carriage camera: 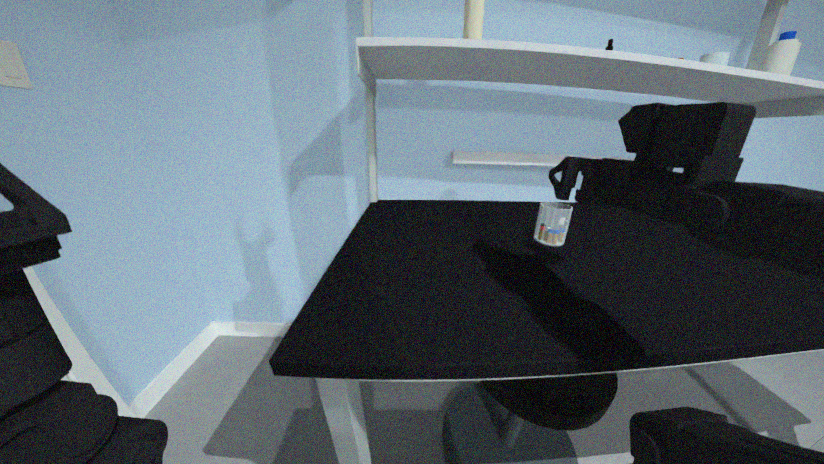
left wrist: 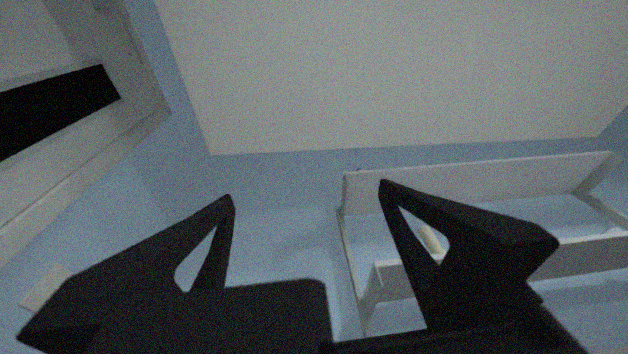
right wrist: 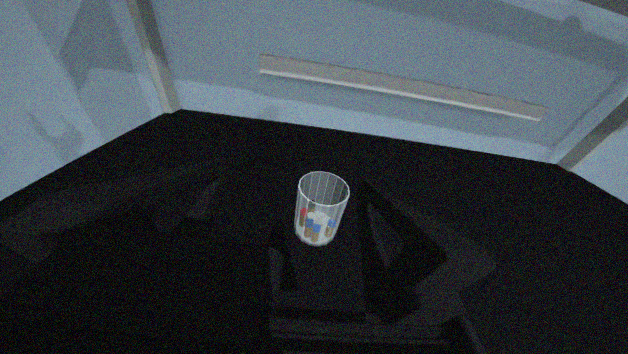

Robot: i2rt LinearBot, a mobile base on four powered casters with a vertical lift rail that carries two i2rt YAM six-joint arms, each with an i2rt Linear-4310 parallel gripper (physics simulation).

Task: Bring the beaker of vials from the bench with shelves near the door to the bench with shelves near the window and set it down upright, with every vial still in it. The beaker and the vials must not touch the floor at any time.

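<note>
The clear beaker stands upright on the black bench top. Several small vials with red, blue and white caps lie inside it, low down. My right gripper is open and empty. It is above and close behind the beaker in the carriage view; in the right wrist view the beaker shows between and beyond its dark fingers. My left gripper is open and empty, raised at the far left, away from the beaker. Neither door nor window shows.
A white shelf with bottles and containers runs above the bench. A pale rail is on the wall behind. A shelf post stands at the back left corner. A round dark seat is under the bench's front edge.
</note>
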